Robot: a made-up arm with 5 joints.
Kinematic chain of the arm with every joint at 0, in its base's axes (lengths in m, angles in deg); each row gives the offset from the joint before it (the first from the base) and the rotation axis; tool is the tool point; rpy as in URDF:
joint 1: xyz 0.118 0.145 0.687 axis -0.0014 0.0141 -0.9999
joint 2: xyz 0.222 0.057 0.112 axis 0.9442 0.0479 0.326
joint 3: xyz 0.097 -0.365 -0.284 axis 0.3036 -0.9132 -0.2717
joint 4: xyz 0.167 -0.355 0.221 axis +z
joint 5: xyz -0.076 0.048 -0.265 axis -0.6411 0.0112 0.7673
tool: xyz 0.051 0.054 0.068 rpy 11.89 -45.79 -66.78
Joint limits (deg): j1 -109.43..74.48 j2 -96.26..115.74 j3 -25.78..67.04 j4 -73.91..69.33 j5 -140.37..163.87
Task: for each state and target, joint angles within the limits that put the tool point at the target. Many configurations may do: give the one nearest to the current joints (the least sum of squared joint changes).
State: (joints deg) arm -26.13 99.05 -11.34 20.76 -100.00
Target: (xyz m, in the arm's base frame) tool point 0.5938 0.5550 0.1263
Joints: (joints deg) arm -14.56 82.13 1.27 14.54 -49.65
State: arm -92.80 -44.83 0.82 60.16 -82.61
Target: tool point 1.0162 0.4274 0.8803
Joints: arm -82.61 -27.26 -22.62 69.33 -129.52
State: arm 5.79 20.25 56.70 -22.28 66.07
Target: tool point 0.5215 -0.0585 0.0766
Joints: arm 6.40 37.14 66.78 25.28 96.37
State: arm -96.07 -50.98 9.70 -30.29 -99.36
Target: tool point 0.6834 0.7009 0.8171
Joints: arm -109.43 -22.43 -4.41 -48.29 -93.09
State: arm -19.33 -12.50 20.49 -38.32 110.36
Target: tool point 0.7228 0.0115 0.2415
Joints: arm -7.60 28.16 1.15 -64.94 106.83
